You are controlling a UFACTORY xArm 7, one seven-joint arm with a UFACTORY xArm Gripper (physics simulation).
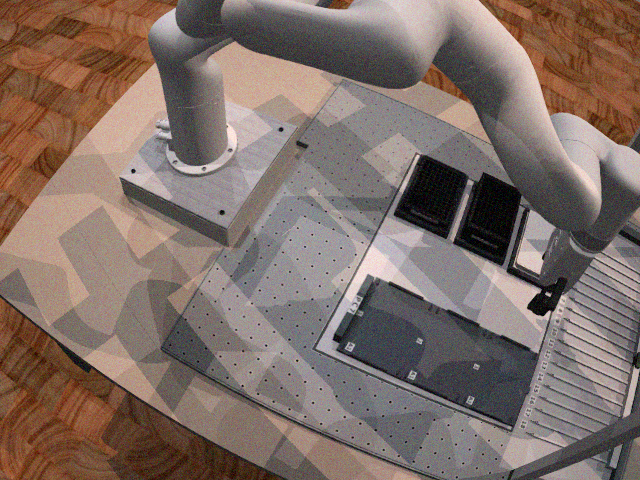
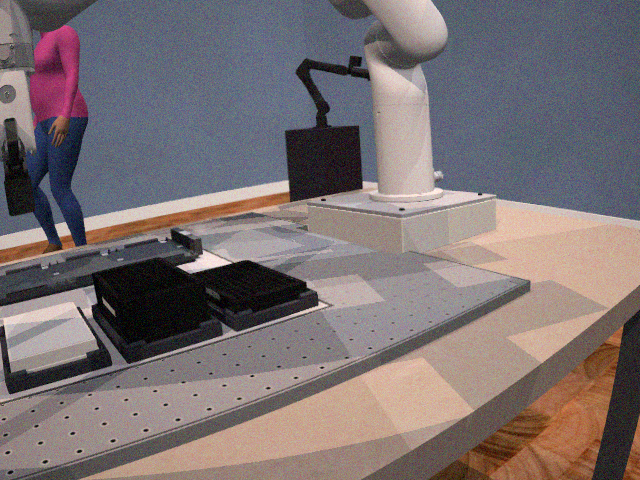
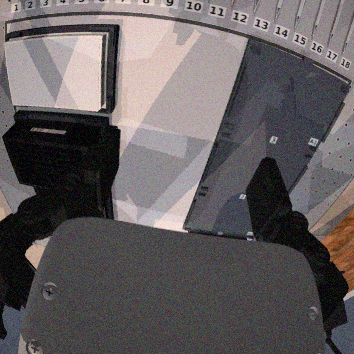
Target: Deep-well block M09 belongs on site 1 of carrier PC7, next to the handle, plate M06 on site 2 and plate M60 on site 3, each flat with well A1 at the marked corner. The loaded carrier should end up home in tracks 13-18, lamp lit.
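Places are measured from the arm's base along level axes (x right, y ahead, z up), in metres.
Where they show: gripper, fingertip midpoint: (image 1: 542, 285) (image 2: 21, 209) (image 3: 189, 159); arm's base, link origin: (image 1: 201, 147) (image 2: 406, 196).
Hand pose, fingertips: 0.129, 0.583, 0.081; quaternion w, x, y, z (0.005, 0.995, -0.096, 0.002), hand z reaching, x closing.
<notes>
Each offset is from my fingertips to the top centre of the thing, as dx, dy, dz. "pt": to the spot under its first point. Level surfaces: height alone.
Carrier PC7 @(+0.090, -0.111, -0.095) (image 1: 444, 341) (image 2: 129, 254) (image 3: 285, 100) lies flat and bare, its handle @(pt +0.069, -0.264, -0.095) (image 1: 354, 310) (image 2: 186, 241) at the end nearer the arm's base. Its other end is at track numbers 12-18. The tall black deep-well block @(-0.172, -0.077, -0.072) (image 1: 488, 217) (image 2: 149, 299) (image 3: 55, 155) sits in the middle holder. A low black plate @(-0.192, -0.186, -0.099) (image 1: 433, 191) (image 2: 253, 284) sits in the holder nearer the base, a white plate @(-0.149, +0.032, -0.099) (image 1: 533, 237) (image 2: 49, 330) (image 3: 55, 72) in the third. Their names are unreadable. My gripper (image 1: 547, 298) (image 2: 19, 193) (image 3: 189, 159) is open and empty, above the area between holders and carrier. The lamp is not visible.
The numbered, grooved track deck @(dz -0.125) (image 1: 594, 330) (image 3: 300, 20) lies beyond the carrier's far end. The holders and the carrier stand on a white panel (image 1: 413, 258) (image 3: 155, 150) on a perforated board @(dz -0.125) (image 1: 305, 258) (image 2: 330, 330). A person (image 2: 59, 77) stands in the background.
</notes>
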